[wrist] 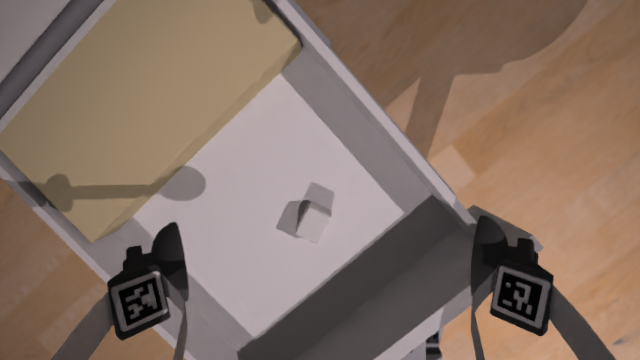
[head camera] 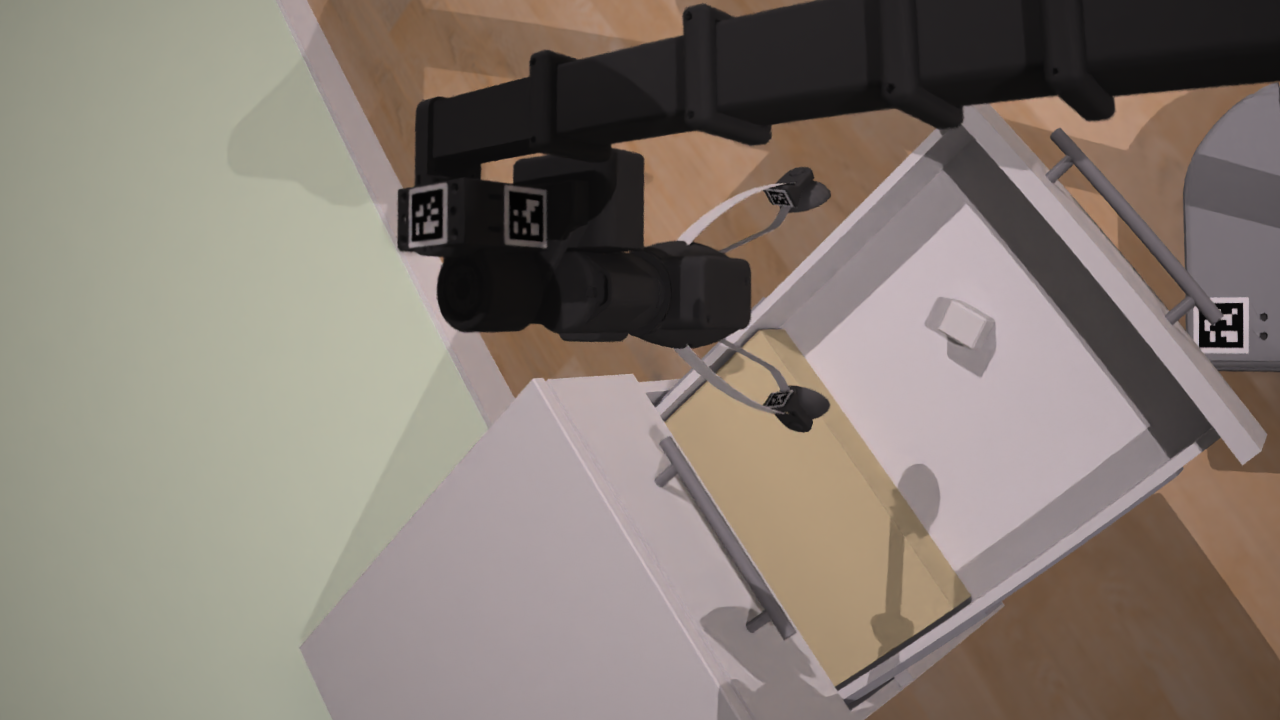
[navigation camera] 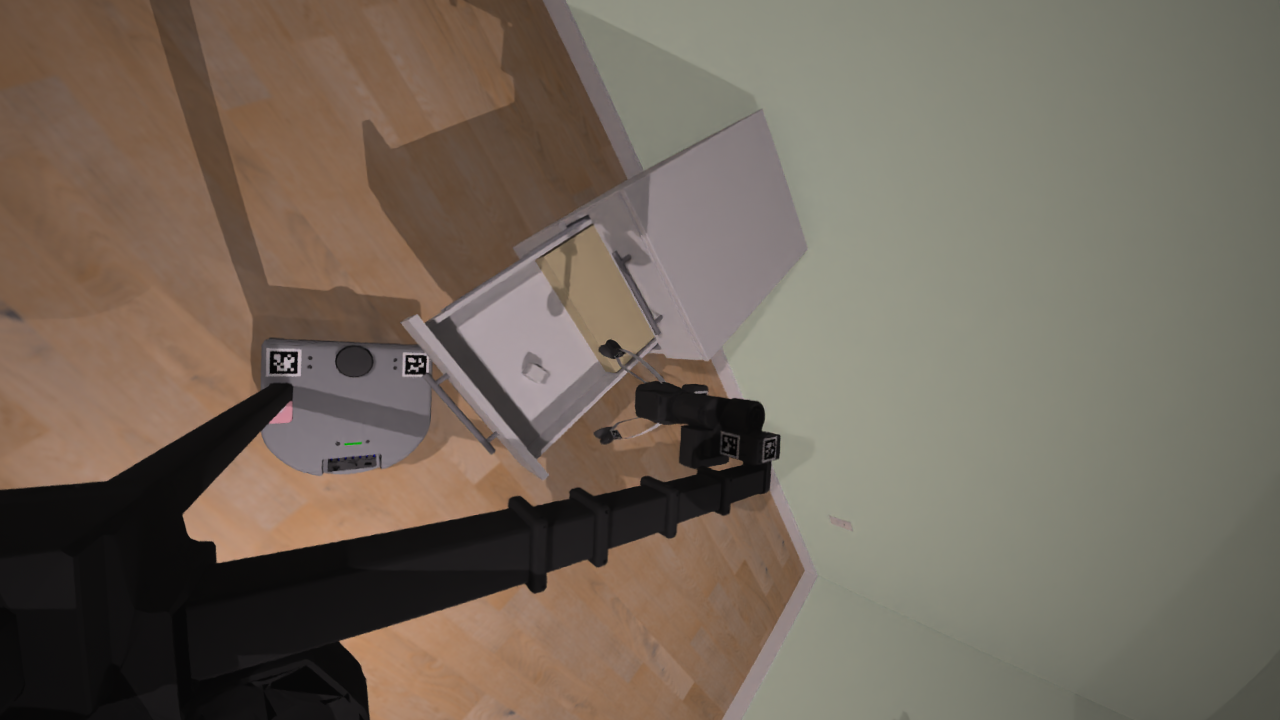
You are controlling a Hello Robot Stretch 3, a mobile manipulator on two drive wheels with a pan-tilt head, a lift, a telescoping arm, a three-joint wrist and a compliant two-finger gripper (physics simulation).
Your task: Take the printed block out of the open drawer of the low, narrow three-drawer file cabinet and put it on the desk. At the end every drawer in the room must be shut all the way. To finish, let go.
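Observation:
The printed block [head camera: 964, 322] [navigation camera: 536, 372] [wrist: 314, 223], small and pale, lies on the floor of the open drawer [head camera: 1114, 282] [navigation camera: 477, 398] [wrist: 260, 130], toward its front panel. The drawer sticks far out of the white file cabinet [head camera: 501, 555] [navigation camera: 725, 232]. My gripper [head camera: 805, 300] [navigation camera: 609, 392] [wrist: 327, 246] is wide open and empty, above the drawer's level. In the head view one fingertip shows over the drawer's tan part and the other outside the side wall. In the wrist view the block shows between and a little beyond the fingertips. The desk does not show.
A tan panel [head camera: 787, 483] [navigation camera: 595, 286] [wrist: 135, 90] covers the drawer's rear part. A bar handle [head camera: 725, 537] sticks out from the cabinet front above it. The green wall [head camera: 179, 358] [navigation camera: 984, 268] is close behind the cabinet. My grey base [head camera: 1235, 250] [navigation camera: 358, 411] stands near the drawer's front handle.

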